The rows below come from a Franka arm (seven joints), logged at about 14 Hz.
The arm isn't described. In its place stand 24 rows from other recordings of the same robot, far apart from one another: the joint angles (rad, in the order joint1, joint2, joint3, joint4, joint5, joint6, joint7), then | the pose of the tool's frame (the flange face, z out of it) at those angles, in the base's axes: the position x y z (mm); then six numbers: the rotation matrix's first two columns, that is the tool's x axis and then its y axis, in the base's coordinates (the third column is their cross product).
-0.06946, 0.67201, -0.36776, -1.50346, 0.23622, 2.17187, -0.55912 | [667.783, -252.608, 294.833, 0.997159, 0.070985, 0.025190, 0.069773, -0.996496, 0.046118]
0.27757, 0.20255, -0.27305, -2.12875, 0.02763, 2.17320, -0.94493 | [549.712, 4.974, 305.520, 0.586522, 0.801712, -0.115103, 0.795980, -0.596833, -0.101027]
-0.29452, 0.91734, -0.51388, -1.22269, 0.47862, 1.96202, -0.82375 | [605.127, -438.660, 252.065, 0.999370, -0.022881, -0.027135, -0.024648, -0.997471, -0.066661]
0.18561, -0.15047, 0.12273, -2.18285, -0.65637, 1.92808, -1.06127 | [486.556, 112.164, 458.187, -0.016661, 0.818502, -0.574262, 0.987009, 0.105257, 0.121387]
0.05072, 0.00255, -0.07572, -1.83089, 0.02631, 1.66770, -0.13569 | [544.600, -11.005, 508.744, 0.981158, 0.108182, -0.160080, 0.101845, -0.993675, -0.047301]
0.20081, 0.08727, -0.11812, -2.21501, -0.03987, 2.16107, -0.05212 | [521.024, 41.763, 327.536, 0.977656, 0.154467, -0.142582, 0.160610, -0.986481, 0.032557]
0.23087, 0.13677, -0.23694, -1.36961, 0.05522, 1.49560, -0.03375 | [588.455, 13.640, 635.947, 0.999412, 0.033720, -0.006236, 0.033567, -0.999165, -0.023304]
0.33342, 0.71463, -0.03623, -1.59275, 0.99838, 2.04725, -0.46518 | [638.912, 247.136, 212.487, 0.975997, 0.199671, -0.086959, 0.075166, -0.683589, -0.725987]
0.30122, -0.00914, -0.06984, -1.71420, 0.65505, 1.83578, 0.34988 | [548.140, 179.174, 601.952, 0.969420, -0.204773, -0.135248, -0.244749, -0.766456, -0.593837]
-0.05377, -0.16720, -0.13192, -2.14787, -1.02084, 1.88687, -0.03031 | [485.026, -158.330, 496.598, 0.962122, 0.112208, -0.248456, 0.265719, -0.589725, 0.762639]
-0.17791, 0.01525, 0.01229, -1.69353, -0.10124, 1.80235, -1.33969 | [567.381, -103.488, 578.718, 0.372087, 0.925071, -0.076128, 0.925028, -0.362795, 0.112709]
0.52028, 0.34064, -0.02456, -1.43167, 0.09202, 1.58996, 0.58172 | [560.205, 316.398, 486.482, 0.975741, -0.096595, -0.196464, -0.092238, -0.995247, 0.031226]
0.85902, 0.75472, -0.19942, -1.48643, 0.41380, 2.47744, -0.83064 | [567.453, 475.070, 257.383, 0.279827, 0.912840, 0.297355, 0.951151, -0.305674, 0.043294]
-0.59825, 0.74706, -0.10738, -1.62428, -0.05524, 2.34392, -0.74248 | [528.313, -439.824, 183.705, 0.990380, 0.099837, -0.095810, 0.106127, -0.992357, 0.062961]
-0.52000, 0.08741, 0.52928, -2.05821, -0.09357, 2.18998, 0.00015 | [568.873, -2.207, 404.759, 0.996648, 0.059230, 0.056437, 0.057310, -0.997741, 0.035047]
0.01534, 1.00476, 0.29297, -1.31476, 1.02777, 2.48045, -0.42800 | [736.193, 171.857, 158.626, 0.961744, -0.265603, 0.067110, -0.111944, -0.604608, -0.788617]
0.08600, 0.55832, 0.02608, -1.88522, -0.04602, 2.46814, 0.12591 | [634.092, 70.611, 211.459, 0.999490, 0.017815, 0.026498, 0.017488, -0.999768, 0.012542]
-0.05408, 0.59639, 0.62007, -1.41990, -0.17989, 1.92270, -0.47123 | [639.584, 291.653, 399.724, 0.532850, 0.841863, 0.085661, 0.843119, -0.519533, -0.138690]
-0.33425, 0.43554, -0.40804, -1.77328, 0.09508, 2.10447, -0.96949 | [490.603, -415.229, 326.634, 0.973109, 0.201909, -0.110871, 0.202835, -0.979208, -0.002983]
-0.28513, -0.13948, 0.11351, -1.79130, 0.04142, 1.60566, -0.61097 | [504.254, -79.378, 597.141, 0.906172, 0.422234, -0.023876, 0.420833, -0.905873, -0.047891]
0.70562, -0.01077, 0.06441, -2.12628, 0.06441, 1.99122, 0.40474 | [373.655, 367.947, 404.463, 0.935519, 0.326037, -0.136028, 0.328984, -0.944335, -0.000862]
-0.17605, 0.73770, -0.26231, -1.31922, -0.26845, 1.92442, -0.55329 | [668.203, -286.262, 305.687, 0.918912, 0.216095, -0.330005, 0.310615, -0.912068, 0.267677]
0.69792, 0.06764, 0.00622, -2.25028, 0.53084, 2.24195, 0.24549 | [389.698, 350.303, 331.858, 0.963796, 0.143066, -0.225008, 0.063650, -0.942915, -0.326894]
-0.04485, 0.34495, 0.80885, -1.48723, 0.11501, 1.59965, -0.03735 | [485.238, 390.376, 520.548, 0.693756, 0.711112, -0.114113, 0.639198, -0.680949, -0.357399]
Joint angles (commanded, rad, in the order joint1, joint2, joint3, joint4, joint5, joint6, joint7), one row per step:
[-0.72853 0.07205 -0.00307 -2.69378 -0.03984 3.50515 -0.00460]
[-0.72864 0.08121 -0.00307 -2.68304 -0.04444 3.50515 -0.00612]
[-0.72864 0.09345 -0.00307 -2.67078 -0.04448 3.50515 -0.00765]
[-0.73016 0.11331 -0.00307 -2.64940 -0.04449 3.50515 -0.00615]
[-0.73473 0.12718 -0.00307 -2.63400 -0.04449 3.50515 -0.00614]
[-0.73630 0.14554 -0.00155 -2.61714 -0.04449 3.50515 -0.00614]
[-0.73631 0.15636 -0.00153 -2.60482 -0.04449 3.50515 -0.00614]
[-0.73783 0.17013 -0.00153 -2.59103 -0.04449 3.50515 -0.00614]
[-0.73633 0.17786 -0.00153 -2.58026 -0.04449 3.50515 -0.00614]
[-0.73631 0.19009 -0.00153 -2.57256 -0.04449 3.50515 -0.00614]
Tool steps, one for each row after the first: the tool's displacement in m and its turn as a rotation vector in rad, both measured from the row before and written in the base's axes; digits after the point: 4 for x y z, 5 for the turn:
[0.0028 -0.0019 -0.0004 -0.00311 0.00064 0.00529]
[0.0028 -0.0025 -0.0013 -0.00084 0.00069 0.00117]
[0.0044 -0.0049 -0.0017 -0.00030 -0.00175 -0.00261]
[0.0021 -0.0048 -0.0011 -0.00105 -0.00111 -0.00457]
[0.0037 -0.0034 -0.0028 0.00113 0.00100 -0.00006]
[0.0028 -0.0025 -0.0009 -0.00102 -0.00110 0.00001]
[0.0025 -0.0033 -0.0018 -0.00003 0.00000 -0.00152]
[0.0030 -0.0017 0.0000 -0.00206 -0.00224 0.00150]
[0.0015 -0.0014 -0.0033 0.00303 0.00336 0.00002]

